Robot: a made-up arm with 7 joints.
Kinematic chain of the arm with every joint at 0, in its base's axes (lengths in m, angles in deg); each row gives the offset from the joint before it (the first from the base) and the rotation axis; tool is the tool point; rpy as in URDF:
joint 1: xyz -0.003 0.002 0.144 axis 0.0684 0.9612 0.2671
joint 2: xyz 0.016 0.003 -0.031 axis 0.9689 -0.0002 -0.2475
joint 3: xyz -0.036 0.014 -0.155 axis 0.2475 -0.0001 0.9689
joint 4: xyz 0 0.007 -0.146 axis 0.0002 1 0
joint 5: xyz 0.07 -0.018 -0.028 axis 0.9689 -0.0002 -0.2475
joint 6: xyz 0.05 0.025 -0.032 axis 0.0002 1 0
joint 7: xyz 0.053 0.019 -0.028 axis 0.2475 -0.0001 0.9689
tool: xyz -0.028 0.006 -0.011 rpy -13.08 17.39 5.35
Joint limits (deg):
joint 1: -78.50..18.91
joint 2: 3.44..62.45
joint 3: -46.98..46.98
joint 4: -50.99..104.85
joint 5: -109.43..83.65
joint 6: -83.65..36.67
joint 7: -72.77..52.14
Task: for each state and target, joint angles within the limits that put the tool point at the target. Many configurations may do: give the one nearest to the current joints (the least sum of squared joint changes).
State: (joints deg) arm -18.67 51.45 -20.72 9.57 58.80 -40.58 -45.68
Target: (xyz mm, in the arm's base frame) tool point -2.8 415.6 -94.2
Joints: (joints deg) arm 18.91 47.11 27.52 39.73 43.07 -24.69 -37.81
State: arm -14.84 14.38 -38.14 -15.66 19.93 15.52 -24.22
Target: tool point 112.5 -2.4 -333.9
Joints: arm -6.20 6.15 -38.80 22.45 -0.64 13.54 -33.34
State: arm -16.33 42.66 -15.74 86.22 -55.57 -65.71 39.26
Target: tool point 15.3 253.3 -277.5
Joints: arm -14.60 29.08 -14.64 98.87 -57.28 -68.06 37.96
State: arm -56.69 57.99 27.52 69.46 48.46 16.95 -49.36
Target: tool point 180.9 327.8 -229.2
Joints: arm -25.59 32.23 24.46 86.37 56.26 -15.49 -72.77
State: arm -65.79 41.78 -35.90 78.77 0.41 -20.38 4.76
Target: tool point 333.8 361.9 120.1
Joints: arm -74.80 60.70 -35.66 86.79 1.39 -16.83 4.85
